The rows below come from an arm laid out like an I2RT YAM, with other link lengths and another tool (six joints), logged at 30 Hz.
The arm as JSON. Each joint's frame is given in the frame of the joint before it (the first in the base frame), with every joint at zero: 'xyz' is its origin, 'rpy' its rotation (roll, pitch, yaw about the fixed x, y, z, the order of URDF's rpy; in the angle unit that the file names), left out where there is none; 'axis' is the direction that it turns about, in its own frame. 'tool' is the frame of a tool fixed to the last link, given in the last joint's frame.
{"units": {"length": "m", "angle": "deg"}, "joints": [
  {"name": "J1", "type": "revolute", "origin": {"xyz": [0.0, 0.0, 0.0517]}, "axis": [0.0, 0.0, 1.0]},
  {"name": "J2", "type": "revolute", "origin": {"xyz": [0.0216, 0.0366, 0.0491]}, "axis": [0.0, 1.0, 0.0]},
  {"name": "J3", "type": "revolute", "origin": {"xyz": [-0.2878, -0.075, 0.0]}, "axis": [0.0, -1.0, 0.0]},
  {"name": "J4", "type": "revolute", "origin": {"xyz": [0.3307, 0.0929, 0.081]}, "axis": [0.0, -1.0, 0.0]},
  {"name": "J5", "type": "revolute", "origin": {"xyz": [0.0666, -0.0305, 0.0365]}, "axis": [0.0, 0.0, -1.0]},
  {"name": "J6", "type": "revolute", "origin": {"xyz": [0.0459, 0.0, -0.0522]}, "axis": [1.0, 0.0, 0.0]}
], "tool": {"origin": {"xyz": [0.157, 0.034, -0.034], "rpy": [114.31, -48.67, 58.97]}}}
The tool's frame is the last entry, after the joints.
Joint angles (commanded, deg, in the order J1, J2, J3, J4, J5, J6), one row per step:
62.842 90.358 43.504 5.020 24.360 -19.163
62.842 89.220 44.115 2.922 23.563 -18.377
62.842 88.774 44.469 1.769 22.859 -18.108
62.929 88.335 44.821 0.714 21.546 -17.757
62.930 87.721 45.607 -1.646 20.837 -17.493
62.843 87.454 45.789 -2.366 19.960 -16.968
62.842 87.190 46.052 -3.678 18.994 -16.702
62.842 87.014 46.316 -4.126 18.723 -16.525
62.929 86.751 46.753 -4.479 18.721 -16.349
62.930 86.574 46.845 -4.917 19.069 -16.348
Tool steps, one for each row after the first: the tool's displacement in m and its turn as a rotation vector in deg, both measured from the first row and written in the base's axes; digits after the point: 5 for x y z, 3 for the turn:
-0.00310 0.00105 0.00730 0.461 0.963 0.112
-0.00562 0.00181 0.00992 0.538 1.662 0.463
-0.01032 0.00455 0.01237 0.928 2.729 1.296
-0.01366 0.00380 0.01657 0.464 3.722 1.625
-0.01624 0.00468 0.01768 0.831 4.615 1.837
-0.02044 0.00423 0.01784 0.598 5.701 2.333
-0.02115 0.00517 0.01997 0.785 5.951 2.415
-0.02096 0.00736 0.02454 1.198 5.865 2.409
-0.02037 0.00588 0.02567 0.947 5.728 2.149

